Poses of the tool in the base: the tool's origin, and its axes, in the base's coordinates. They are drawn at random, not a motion.
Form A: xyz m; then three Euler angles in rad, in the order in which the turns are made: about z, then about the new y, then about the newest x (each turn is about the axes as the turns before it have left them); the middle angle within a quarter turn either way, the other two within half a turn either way.
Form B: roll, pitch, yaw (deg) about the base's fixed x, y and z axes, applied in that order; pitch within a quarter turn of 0, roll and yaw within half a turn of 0; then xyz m. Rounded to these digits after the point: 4 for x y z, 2 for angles.
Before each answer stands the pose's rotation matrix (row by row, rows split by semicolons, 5 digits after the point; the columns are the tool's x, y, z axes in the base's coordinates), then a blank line. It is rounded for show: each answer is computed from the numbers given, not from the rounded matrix.
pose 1, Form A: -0.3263 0.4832 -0.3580 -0.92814 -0.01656 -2.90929
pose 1, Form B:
0.59924 -0.77672 0.19395; -0.80040 -0.58628 0.12508; 0.01656 -0.23019 -0.97301

-166.69 -0.95 -53.18 -0.3263 0.4832 -0.3580
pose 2, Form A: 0.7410 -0.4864 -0.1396 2.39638 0.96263 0.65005
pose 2, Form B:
-0.41992 -0.90488 -0.06973; 0.38746 -0.24822 0.88784; -0.82070 0.34580 0.45484

37.25 55.15 137.30 0.7410 -0.4864 -0.1396
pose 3, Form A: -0.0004 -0.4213 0.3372 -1.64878 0.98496 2.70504
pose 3, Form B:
-0.04307 -0.93091 -0.36271; -0.55122 -0.28064 0.78575; -0.83325 0.23377 -0.50104

154.99 56.43 -94.47 -0.0004 -0.4213 0.3372
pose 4, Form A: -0.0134 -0.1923 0.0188 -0.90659 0.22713 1.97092
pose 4, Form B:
0.60060 -0.17887 -0.77928; -0.76718 -0.40343 -0.49868; -0.22518 0.89736 -0.37953

112.93 13.01 -51.94 -0.0134 -0.1923 0.0188
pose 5, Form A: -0.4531 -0.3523 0.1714 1.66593 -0.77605 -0.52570
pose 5, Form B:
-0.06779 -0.89445 -0.44200; 0.71046 0.26775 -0.65081; 0.70047 -0.35814 0.61732

-30.12 -44.46 95.45 -0.4531 -0.3523 0.1714
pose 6, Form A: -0.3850 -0.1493 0.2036 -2.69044 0.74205 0.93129
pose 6, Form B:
-0.66334 -0.22779 -0.71281; -0.32137 -0.77351 0.54626; -0.67580 0.59143 0.43989

53.36 42.52 -154.15 -0.3850 -0.1493 0.2036
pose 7, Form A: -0.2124 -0.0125 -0.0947 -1.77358 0.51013 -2.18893
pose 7, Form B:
-0.17576 -0.48750 0.85525; -0.85480 0.50650 0.11304; -0.48829 -0.71120 -0.50573

-125.42 29.23 -101.62 -0.2124 -0.0125 -0.0947
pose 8, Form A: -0.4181 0.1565 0.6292 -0.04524 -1.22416 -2.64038
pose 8, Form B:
0.33939 0.41179 0.84572; -0.01536 -0.89654 0.44269; 0.94052 -0.16324 -0.29795

-151.28 -70.14 -2.59 -0.4181 0.1565 0.6292
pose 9, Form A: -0.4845 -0.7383 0.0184 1.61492 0.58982 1.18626
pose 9, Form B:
-0.03666 -0.39751 0.91687; 0.83023 0.49854 0.24934; -0.55621 0.77035 0.31175

67.97 33.79 92.53 -0.4845 -0.7383 0.0184
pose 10, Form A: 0.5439 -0.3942 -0.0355 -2.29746 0.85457 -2.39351
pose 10, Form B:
-0.43619 -0.20695 0.87573; -0.49070 0.87047 -0.03871; -0.75429 -0.44660 -0.48124

-137.14 48.96 -131.63 0.5439 -0.3942 -0.0355
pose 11, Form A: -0.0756 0.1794 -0.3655 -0.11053 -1.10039 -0.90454
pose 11, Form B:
0.45048 0.76465 -0.46084; -0.05000 0.53698 0.84211; 0.89138 -0.35632 0.28013

-51.83 -63.05 -6.33 -0.0756 0.1794 -0.3655
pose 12, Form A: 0.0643 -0.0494 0.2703 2.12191 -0.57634 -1.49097
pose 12, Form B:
-0.43905 -0.35239 -0.82647; 0.71432 0.42104 -0.55899; 0.54496 -0.83579 0.06686

-85.43 -33.02 121.58 0.0643 -0.0494 0.2703
